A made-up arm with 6 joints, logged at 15 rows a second.
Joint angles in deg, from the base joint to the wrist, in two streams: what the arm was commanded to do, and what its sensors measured. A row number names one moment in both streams.
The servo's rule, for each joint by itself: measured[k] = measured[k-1] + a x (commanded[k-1-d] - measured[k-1]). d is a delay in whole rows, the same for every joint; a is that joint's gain. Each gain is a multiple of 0.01, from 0.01 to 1. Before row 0 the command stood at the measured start. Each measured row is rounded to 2 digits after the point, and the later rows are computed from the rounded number. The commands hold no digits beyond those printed.
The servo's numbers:
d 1
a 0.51 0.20 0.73 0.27 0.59 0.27
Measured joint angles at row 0:
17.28 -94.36 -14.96 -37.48 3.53 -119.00
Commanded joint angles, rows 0 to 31:
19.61 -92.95 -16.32 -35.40 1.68 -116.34
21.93 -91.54 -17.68 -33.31 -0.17 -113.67
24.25 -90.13 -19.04 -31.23 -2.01 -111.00
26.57 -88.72 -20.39 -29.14 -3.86 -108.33
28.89 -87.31 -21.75 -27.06 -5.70 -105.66
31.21 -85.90 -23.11 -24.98 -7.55 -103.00
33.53 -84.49 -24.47 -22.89 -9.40 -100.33
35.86 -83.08 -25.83 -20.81 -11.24 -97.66
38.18 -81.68 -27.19 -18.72 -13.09 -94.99
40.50 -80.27 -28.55 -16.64 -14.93 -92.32
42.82 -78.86 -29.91 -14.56 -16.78 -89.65
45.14 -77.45 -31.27 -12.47 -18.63 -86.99
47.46 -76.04 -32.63 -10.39 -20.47 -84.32
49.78 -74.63 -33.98 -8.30 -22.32 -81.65
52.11 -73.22 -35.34 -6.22 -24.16 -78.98
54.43 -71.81 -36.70 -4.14 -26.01 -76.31
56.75 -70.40 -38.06 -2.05 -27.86 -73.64
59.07 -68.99 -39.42 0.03 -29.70 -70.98
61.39 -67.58 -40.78 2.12 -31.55 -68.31
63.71 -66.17 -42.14 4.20 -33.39 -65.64
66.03 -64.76 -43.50 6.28 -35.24 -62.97
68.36 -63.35 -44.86 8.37 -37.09 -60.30
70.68 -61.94 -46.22 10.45 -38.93 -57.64
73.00 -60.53 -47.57 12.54 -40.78 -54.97
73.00 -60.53 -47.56 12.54 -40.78 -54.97
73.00 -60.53 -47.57 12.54 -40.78 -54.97
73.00 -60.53 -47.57 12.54 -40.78 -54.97
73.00 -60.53 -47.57 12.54 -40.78 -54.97
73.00 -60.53 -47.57 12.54 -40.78 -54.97
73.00 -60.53 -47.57 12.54 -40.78 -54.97
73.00 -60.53 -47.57 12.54 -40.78 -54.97
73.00 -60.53 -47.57 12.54 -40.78 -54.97
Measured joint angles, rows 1 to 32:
17.28 -94.36 -14.96 -37.48 3.53 -119.00
18.47 -94.08 -15.95 -36.92 2.44 -118.28
20.23 -93.57 -17.21 -35.95 0.90 -117.04
22.28 -92.88 -18.55 -34.68 -0.82 -115.41
24.47 -92.05 -19.89 -33.18 -2.61 -113.50
26.72 -91.10 -21.25 -31.53 -4.43 -111.38
29.01 -90.06 -22.61 -29.76 -6.27 -109.12
31.32 -88.95 -23.97 -27.91 -8.12 -106.75
33.64 -87.78 -25.33 -25.99 -9.96 -104.30
35.96 -86.56 -26.69 -24.03 -11.81 -101.79
38.28 -85.30 -28.05 -22.03 -13.65 -99.23
40.60 -84.01 -29.41 -20.01 -15.50 -96.64
42.92 -82.70 -30.77 -17.97 -17.35 -94.03
45.24 -81.37 -32.13 -15.92 -19.19 -91.41
47.56 -80.02 -33.48 -13.86 -21.04 -88.77
49.88 -78.66 -34.84 -11.80 -22.88 -86.13
52.20 -77.29 -36.20 -9.73 -24.73 -83.48
54.52 -75.91 -37.56 -7.66 -26.58 -80.82
56.84 -74.53 -38.92 -5.58 -28.42 -78.16
59.16 -73.14 -40.28 -3.50 -30.27 -75.50
61.48 -71.75 -41.64 -1.42 -32.11 -72.84
63.80 -70.35 -43.00 0.66 -33.96 -70.18
66.13 -68.95 -44.36 2.74 -35.81 -67.51
68.45 -67.55 -45.72 4.82 -37.65 -64.85
70.77 -66.15 -47.07 6.90 -39.50 -62.18
71.91 -65.03 -47.43 8.42 -40.26 -60.23
72.47 -64.13 -47.53 9.53 -40.57 -58.81
72.74 -63.41 -47.56 10.34 -40.69 -57.77
72.87 -62.83 -47.57 10.93 -40.74 -57.01
72.94 -62.37 -47.57 11.36 -40.76 -56.46
72.97 -62.00 -47.57 11.68 -40.77 -56.06
72.99 -61.71 -47.57 11.91 -40.78 -55.77

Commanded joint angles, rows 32 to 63:
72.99 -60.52 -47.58 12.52 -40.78 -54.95
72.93 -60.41 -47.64 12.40 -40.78 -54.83
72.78 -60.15 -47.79 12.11 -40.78 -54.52
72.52 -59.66 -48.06 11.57 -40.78 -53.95
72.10 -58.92 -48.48 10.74 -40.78 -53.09
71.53 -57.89 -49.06 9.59 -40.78 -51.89
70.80 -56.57 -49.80 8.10 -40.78 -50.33
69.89 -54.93 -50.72 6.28 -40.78 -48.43
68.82 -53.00 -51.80 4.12 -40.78 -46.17
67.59 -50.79 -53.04 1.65 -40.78 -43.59
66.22 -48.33 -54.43 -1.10 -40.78 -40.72
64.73 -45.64 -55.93 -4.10 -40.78 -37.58
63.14 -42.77 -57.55 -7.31 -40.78 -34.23
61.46 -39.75 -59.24 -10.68 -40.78 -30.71
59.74 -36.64 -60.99 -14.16 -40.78 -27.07
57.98 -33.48 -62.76 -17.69 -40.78 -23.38
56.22 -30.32 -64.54 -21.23 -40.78 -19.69
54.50 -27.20 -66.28 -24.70 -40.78 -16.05
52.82 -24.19 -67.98 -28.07 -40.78 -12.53
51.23 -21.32 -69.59 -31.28 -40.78 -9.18
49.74 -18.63 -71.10 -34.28 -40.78 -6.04
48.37 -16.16 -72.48 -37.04 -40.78 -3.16
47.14 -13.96 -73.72 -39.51 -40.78 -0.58
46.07 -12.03 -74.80 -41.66 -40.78 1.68
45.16 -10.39 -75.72 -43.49 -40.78 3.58
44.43 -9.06 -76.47 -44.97 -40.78 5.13
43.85 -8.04 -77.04 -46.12 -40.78 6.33
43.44 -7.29 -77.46 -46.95 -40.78 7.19
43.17 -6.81 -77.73 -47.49 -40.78 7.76
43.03 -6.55 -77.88 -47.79 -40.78 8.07
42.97 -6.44 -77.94 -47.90 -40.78 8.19
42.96 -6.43 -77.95 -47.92 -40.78 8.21
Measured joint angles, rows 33 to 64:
73.00 -61.47 -47.57 12.08 -40.78 -55.55
72.99 -61.28 -47.58 12.20 -40.78 -55.39
72.96 -61.11 -47.62 12.25 -40.78 -55.24
72.87 -60.92 -47.74 12.21 -40.78 -55.05
72.69 -60.67 -47.97 12.04 -40.78 -54.75
72.39 -60.32 -48.34 11.69 -40.78 -54.30
71.95 -59.83 -48.87 11.12 -40.78 -53.65
71.36 -59.18 -49.55 10.30 -40.78 -52.75
70.61 -58.33 -50.40 9.21 -40.78 -51.58
69.70 -57.26 -51.42 7.84 -40.78 -50.12
68.62 -55.97 -52.60 6.17 -40.78 -48.36
67.40 -54.44 -53.94 4.21 -40.78 -46.30
66.04 -52.68 -55.39 1.97 -40.78 -43.95
64.56 -50.70 -56.97 -0.54 -40.78 -41.33
62.98 -48.51 -58.63 -3.28 -40.78 -38.46
61.33 -46.14 -60.35 -6.22 -40.78 -35.38
59.62 -43.61 -62.11 -9.32 -40.78 -32.14
57.89 -40.95 -63.88 -12.54 -40.78 -28.78
56.16 -38.20 -65.63 -15.82 -40.78 -25.34
54.46 -35.40 -67.35 -19.13 -40.78 -21.88
52.81 -32.58 -68.99 -22.41 -40.78 -18.45
51.24 -29.79 -70.53 -25.61 -40.78 -15.10
49.78 -27.06 -71.95 -28.70 -40.78 -11.88
48.43 -24.44 -73.24 -31.62 -40.78 -8.83
47.23 -21.96 -74.38 -34.33 -40.78 -5.99
46.17 -19.65 -75.36 -36.80 -40.78 -3.41
45.28 -17.53 -76.17 -39.01 -40.78 -1.10
44.55 -15.63 -76.81 -40.93 -40.78 0.91
43.98 -13.96 -77.28 -42.56 -40.78 2.61
43.57 -12.53 -77.61 -43.89 -40.78 4.00
43.29 -11.33 -77.81 -44.94 -40.78 5.10
43.13 -10.35 -77.90 -45.74 -40.78 5.93

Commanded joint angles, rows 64 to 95:
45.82 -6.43 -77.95 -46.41 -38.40 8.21
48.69 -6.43 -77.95 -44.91 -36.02 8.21
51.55 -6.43 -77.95 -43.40 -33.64 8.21
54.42 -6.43 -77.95 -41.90 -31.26 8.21
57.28 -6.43 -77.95 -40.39 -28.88 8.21
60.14 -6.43 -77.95 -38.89 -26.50 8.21
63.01 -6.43 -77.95 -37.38 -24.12 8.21
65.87 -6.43 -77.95 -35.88 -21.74 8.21
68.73 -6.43 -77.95 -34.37 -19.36 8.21
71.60 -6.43 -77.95 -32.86 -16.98 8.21
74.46 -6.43 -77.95 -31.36 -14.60 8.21
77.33 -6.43 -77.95 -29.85 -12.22 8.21
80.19 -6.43 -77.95 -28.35 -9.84 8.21
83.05 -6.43 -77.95 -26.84 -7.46 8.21
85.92 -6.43 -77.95 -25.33 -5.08 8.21
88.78 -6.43 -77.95 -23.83 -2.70 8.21
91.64 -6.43 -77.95 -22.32 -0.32 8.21
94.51 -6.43 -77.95 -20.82 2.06 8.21
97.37 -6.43 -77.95 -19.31 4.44 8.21
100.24 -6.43 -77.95 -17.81 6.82 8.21
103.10 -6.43 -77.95 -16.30 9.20 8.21
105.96 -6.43 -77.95 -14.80 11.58 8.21
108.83 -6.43 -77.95 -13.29 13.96 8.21
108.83 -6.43 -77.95 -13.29 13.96 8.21
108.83 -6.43 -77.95 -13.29 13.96 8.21
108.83 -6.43 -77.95 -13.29 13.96 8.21
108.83 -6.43 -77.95 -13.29 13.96 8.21
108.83 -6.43 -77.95 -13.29 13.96 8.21
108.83 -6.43 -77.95 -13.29 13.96 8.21
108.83 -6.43 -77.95 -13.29 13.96 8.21
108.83 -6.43 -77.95 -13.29 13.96 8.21
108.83 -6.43 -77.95 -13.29 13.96 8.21
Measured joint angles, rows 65 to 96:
43.04 -9.57 -77.94 -46.33 -40.78 6.55
44.46 -8.94 -77.95 -46.35 -39.38 7.00
46.62 -8.44 -77.95 -45.96 -37.40 7.33
49.13 -8.04 -77.95 -45.27 -35.18 7.57
51.83 -7.72 -77.95 -44.36 -32.87 7.74
54.61 -7.46 -77.95 -43.29 -30.52 7.87
57.43 -7.25 -77.95 -42.10 -28.15 7.96
60.28 -7.09 -77.95 -40.83 -25.77 8.03
63.13 -6.96 -77.95 -39.49 -23.39 8.08
65.99 -6.85 -77.95 -38.11 -21.01 8.12
68.85 -6.77 -77.95 -36.69 -18.63 8.14
71.71 -6.70 -77.95 -35.25 -16.25 8.16
74.58 -6.65 -77.95 -33.79 -13.87 8.17
77.44 -6.61 -77.95 -32.32 -11.49 8.18
80.30 -6.57 -77.95 -30.84 -9.11 8.19
83.17 -6.54 -77.95 -29.35 -6.73 8.20
86.03 -6.52 -77.95 -27.86 -4.35 8.20
88.89 -6.50 -77.95 -26.36 -1.97 8.20
91.76 -6.49 -77.95 -24.86 0.41 8.20
94.62 -6.48 -77.95 -23.36 2.79 8.20
97.49 -6.47 -77.95 -21.86 5.17 8.20
100.35 -6.46 -77.95 -20.36 7.55 8.20
103.21 -6.45 -77.95 -18.86 9.93 8.20
106.08 -6.45 -77.95 -17.36 12.31 8.20
107.48 -6.45 -77.95 -16.26 13.28 8.20
108.17 -6.45 -77.95 -15.46 13.68 8.20
108.51 -6.45 -77.95 -14.87 13.85 8.20
108.67 -6.45 -77.95 -14.44 13.91 8.20
108.75 -6.45 -77.95 -14.13 13.94 8.20
108.79 -6.45 -77.95 -13.90 13.95 8.20
108.81 -6.45 -77.95 -13.74 13.96 8.20
108.82 -6.45 -77.95 -13.62 13.96 8.20

